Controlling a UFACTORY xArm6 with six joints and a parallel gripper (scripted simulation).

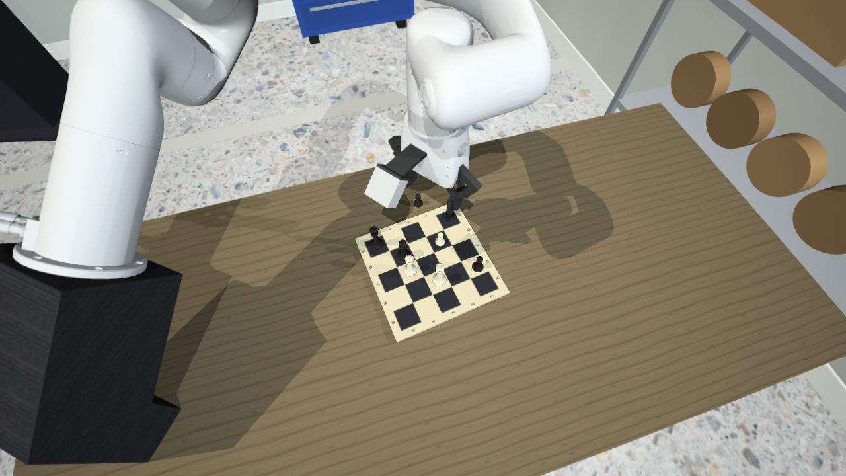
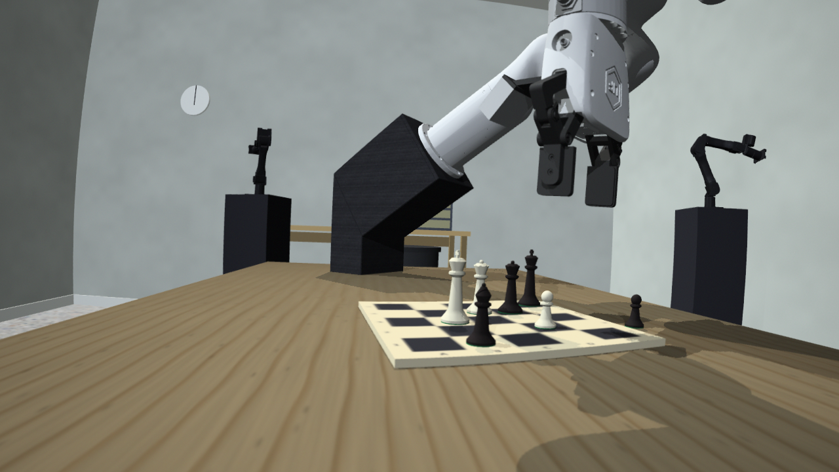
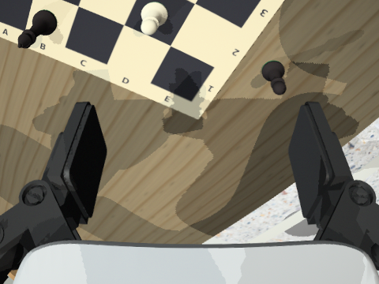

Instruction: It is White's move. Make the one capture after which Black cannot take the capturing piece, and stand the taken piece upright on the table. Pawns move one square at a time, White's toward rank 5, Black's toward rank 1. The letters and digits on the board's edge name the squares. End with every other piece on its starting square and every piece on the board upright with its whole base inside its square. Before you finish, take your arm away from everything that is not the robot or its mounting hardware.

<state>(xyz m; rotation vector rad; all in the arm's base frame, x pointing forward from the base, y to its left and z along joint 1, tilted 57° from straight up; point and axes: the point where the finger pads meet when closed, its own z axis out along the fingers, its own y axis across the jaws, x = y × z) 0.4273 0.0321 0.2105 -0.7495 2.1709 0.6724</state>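
The white king lies 1 cm ahead of my hand, 11 cm to the right of it and 9 cm below it. Also, from my hand: black queen 5 cm behind, 6 cm to the right, 9 cm below; then black pawn 2 cm behind, 7 cm to the left, 11 cm below; then white pawn 2 cm ahead, 3 cm to the right, 11 cm below.
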